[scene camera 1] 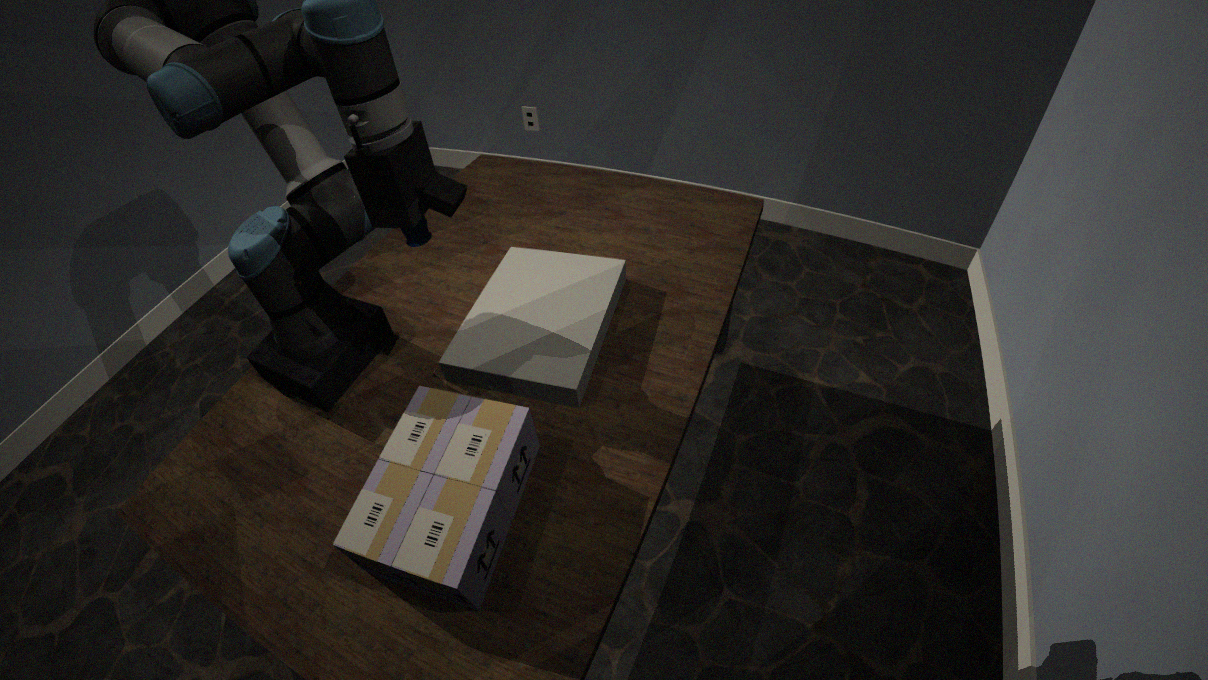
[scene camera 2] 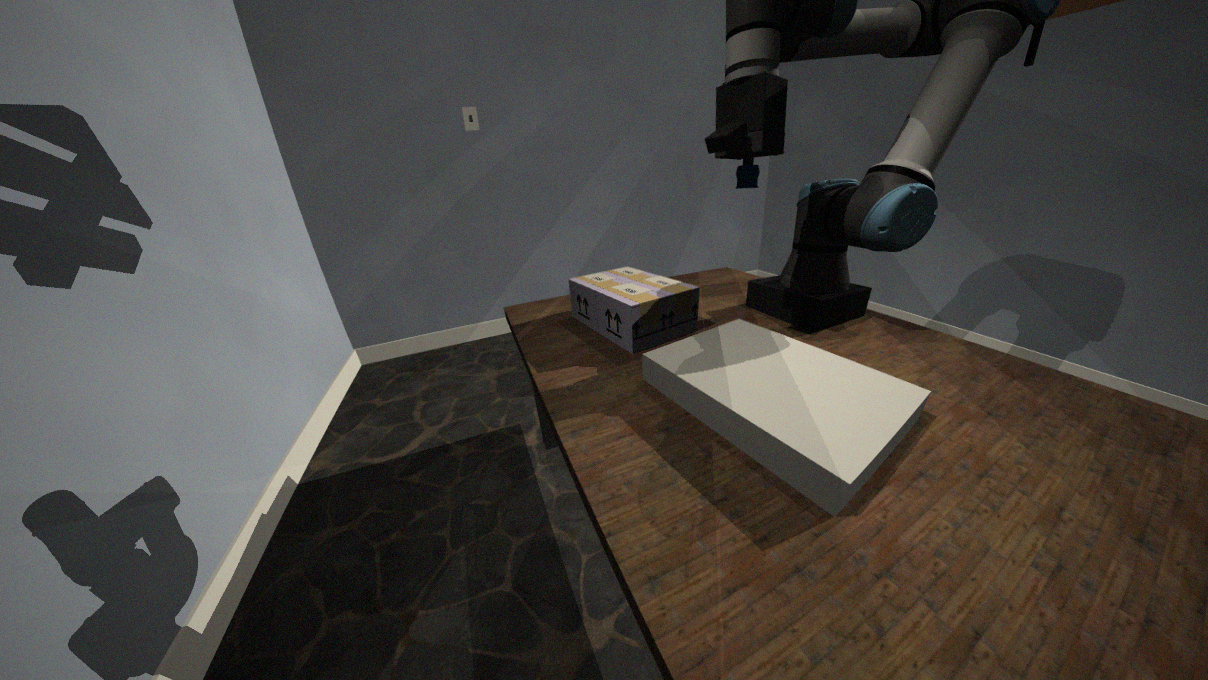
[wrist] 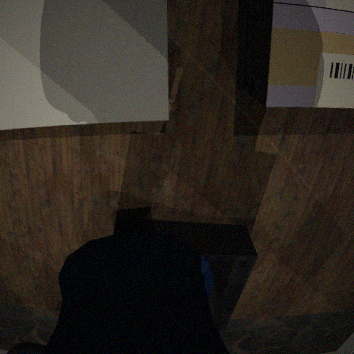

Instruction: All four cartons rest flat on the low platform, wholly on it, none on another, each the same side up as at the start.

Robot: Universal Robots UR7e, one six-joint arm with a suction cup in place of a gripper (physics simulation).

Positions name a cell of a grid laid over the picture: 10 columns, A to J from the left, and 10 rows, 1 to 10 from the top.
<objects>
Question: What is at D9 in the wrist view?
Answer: My suction cup.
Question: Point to a low white platform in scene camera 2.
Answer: G7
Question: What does my suction cup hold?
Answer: Nothing.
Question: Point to a low white platform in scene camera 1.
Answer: E5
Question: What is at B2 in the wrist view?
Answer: A low white platform.
</objects>
